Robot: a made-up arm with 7 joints.
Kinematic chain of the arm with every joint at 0, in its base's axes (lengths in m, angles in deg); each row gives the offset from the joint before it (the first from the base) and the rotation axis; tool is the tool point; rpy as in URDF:
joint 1: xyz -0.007 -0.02 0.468 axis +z
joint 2: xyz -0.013 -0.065 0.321 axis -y
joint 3: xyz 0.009 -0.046 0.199 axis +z
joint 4: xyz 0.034 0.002 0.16 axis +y
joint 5: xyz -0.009 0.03 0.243 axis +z
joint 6: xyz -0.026 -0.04 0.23 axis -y
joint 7: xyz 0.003 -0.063 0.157 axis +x
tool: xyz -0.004 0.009 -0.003 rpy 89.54 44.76 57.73
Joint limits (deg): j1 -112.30..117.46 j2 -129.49..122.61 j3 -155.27..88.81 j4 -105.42..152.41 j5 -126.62..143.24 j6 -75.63..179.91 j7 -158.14..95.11
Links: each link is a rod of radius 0.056 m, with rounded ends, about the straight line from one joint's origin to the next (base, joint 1, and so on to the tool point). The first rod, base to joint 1, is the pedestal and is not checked.
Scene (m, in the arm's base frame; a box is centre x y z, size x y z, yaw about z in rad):
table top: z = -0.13
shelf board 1: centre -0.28 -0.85 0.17 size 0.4 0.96 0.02 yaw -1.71
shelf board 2: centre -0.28 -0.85 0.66 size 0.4 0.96 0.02 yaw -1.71
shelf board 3: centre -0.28 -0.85 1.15 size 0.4 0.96 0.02 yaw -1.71
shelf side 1: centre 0.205 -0.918 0.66 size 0.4 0.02 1 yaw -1.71
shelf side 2: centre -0.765 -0.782 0.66 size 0.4 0.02 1 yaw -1.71
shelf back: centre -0.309 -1.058 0.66 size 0.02 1 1 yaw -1.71
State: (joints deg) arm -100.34 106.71 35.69 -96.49 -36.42 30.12 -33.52
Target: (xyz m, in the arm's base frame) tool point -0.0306 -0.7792 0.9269
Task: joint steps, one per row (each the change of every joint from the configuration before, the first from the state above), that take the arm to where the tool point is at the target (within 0.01 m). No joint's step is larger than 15 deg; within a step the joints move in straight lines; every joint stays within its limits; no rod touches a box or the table.
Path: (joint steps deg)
1: 14.77 -5.43 8.46 6.82 4.47 -0.29 2.10
2: 14.77 -5.44 8.47 6.82 4.47 -0.29 2.10
3: 14.78 -5.43 8.46 6.83 4.47 -0.28 2.09
4: 14.77 -5.43 8.46 6.82 4.48 -0.29 2.10
5: 12.37 -3.38 3.86 -3.09 -1.33 -2.82 -1.55
6: 12.37 -3.38 3.85 -3.08 -1.33 -2.82 -1.55
7: 12.37 -3.38 3.85 -3.09 -1.33 -2.82 -1.55
8: 12.38 -3.38 3.86 -3.08 -1.32 -2.82 -1.55
9: 12.37 -3.38 3.85 -3.09 -1.33 -2.82 -1.55

